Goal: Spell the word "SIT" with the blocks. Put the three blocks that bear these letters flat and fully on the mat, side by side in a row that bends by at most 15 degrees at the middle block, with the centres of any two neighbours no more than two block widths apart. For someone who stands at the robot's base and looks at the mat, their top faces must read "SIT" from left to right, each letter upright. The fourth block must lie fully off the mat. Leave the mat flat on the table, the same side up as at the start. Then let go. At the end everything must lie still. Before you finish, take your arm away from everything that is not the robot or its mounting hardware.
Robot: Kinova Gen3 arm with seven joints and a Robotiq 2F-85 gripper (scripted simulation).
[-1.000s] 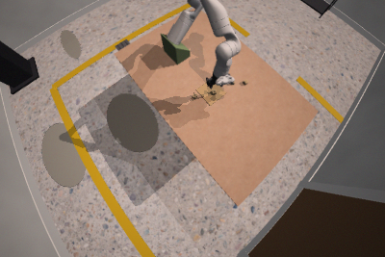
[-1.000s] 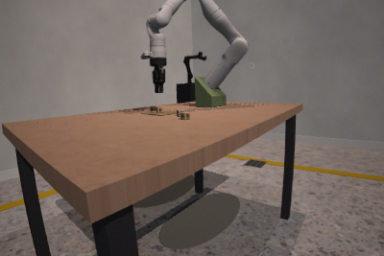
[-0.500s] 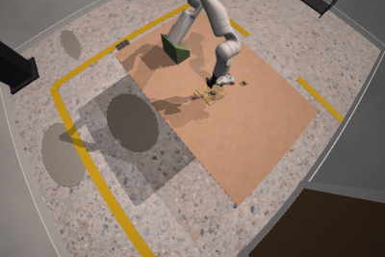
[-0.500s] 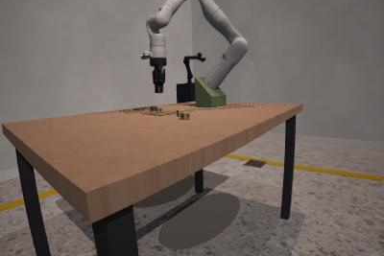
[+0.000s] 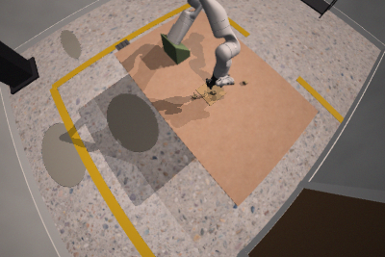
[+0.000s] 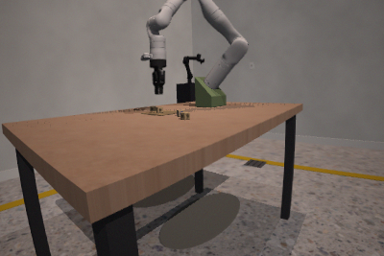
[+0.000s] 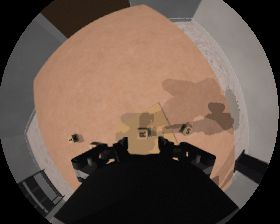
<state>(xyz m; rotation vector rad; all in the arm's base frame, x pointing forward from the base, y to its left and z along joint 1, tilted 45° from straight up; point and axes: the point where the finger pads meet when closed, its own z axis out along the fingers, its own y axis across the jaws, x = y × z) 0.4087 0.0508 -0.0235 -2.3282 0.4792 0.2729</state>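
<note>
Now: hand 2 cm past the tan mat and 10 cm above it.
</note>
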